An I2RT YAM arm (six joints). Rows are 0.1 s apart.
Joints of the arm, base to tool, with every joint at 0 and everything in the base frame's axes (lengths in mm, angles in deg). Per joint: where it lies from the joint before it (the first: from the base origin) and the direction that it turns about. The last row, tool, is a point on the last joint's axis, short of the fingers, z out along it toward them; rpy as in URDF.
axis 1: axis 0 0 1 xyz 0 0 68
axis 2: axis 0 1 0 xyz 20 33.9 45.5
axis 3: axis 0 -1 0 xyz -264 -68.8 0
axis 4: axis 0 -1 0 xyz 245 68.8 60
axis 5: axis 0 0 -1 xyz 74 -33.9 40.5
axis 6: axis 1 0 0 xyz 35.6 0 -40.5
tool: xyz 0 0 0 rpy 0 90 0
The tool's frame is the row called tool.
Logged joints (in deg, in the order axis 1, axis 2, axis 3, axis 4, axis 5, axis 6), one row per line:
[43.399, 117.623, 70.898, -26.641, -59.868, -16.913]
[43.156, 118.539, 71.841, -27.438, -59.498, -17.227]
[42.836, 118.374, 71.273, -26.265, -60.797, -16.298]
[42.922, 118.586, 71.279, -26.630, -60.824, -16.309]
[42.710, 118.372, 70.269, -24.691, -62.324, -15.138]
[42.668, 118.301, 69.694, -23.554, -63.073, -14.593]
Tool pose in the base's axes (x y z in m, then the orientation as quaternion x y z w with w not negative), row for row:
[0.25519, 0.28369, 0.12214, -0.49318, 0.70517, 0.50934, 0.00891]
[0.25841, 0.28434, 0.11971, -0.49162, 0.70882, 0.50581, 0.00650]
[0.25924, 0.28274, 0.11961, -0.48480, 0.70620, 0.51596, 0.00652]
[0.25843, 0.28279, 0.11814, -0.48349, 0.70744, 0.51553, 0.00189]
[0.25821, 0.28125, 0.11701, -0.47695, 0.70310, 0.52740, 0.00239]
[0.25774, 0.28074, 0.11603, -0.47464, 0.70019, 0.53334, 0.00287]
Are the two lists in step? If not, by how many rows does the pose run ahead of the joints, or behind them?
They are in step.
